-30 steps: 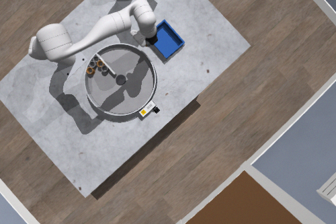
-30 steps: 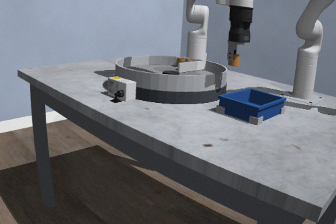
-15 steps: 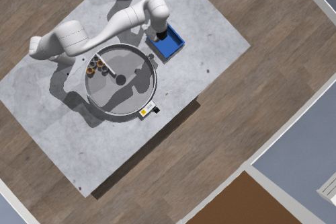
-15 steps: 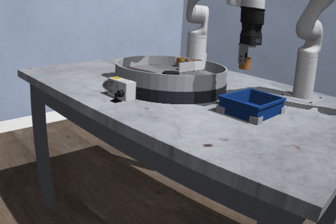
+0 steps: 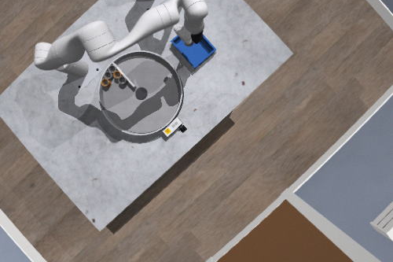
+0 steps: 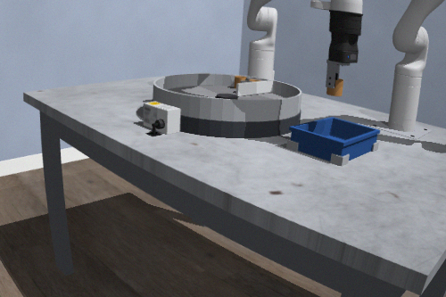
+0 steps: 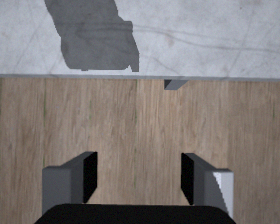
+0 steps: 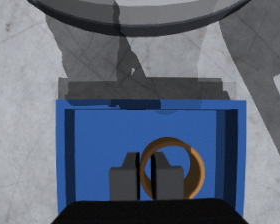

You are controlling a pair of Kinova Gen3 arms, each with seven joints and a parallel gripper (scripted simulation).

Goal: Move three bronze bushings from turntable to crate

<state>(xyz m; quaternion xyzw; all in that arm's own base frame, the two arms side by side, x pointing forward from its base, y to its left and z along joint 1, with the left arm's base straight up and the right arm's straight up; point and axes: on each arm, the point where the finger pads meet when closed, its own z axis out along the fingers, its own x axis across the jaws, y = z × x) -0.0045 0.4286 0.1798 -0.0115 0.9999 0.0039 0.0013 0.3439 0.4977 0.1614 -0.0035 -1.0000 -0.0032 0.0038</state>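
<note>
The blue crate lies 1 cm behind my right hand, 2 cm to the left of it and 14 cm below it. The rest, counted from my right hand: turntable 4 cm behind, 33 cm to the right, 11 cm below.
</note>
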